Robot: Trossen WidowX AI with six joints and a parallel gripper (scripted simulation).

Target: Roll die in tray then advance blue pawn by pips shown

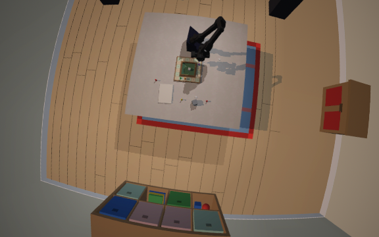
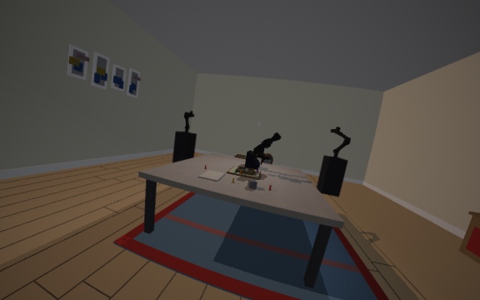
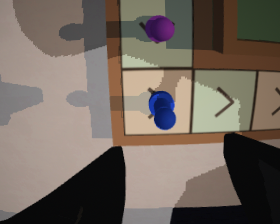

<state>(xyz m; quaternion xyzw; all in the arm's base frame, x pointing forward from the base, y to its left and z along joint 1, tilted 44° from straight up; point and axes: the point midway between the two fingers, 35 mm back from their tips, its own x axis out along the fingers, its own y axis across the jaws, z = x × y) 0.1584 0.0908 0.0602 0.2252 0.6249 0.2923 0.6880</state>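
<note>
My gripper tip is now 5 cm above the blue pawn. From my gripper tip the other things lie so: die 12 cm ahead, 10 cm to the right, 5 cm below; green tray 11 cm to the right, 11 cm ahead, 7 cm below; grey block 47 cm ahead, 5 cm below, 1 cm to the left.
</note>
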